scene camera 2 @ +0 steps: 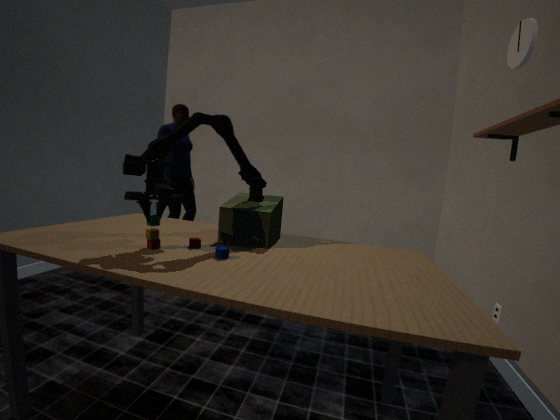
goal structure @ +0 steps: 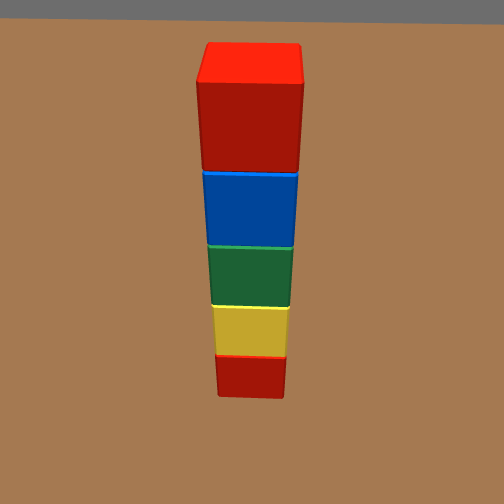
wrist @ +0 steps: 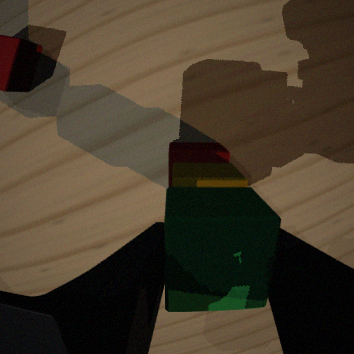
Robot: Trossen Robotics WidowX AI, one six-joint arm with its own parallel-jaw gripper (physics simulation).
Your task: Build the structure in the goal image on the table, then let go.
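Places are measured from the arm's base along level axes (x ahead, y up, z right), in centimetres.
Where they show: gripper, fingertip midpoint: (scene camera 2: 153, 221) (wrist: 214, 234); arm's base at its link origin: (scene camera 2: 256, 198).
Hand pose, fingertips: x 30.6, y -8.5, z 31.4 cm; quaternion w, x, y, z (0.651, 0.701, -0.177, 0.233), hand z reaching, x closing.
Each offset is from my fingertips to the centre of the thing. Level surfaces: height alone.
My gripper (scene camera 2: 153, 219) (wrist: 214, 234) is shut on a green cube {dx -0.1, dy +0.4, dz +0.1 cm} (scene camera 2: 153, 220) (wrist: 215, 250), which it holds a little above a small stack. In the stack, a yellow cube {dx +0.0, dy -4.5, dz +0.3 cm} (scene camera 2: 152, 233) (wrist: 225, 183) sits on a red cube {dx +0.2, dy -7.7, dz -0.3 cm} (scene camera 2: 153, 244) (wrist: 192, 152) that stands on the table {dy -9.4 cm} (scene camera 2: 320, 280). In the wrist view the green cube hides most of both. A second red cube {dx -6.1, dy -7.7, dz -13.3 cm} (scene camera 2: 195, 243) (wrist: 17, 64) lies on the table to the right of the stack in the scene view. A blue cube {dx +2.6, dy -7.7, dz -25.9 cm} (scene camera 2: 222, 253) lies farther right.
The arm stands on a large green block (scene camera 2: 250, 222), right of the stack and behind the blue cube in the scene view. A person (scene camera 2: 179, 150) stands behind the table. A wall shelf (scene camera 2: 525, 121) is at the right.
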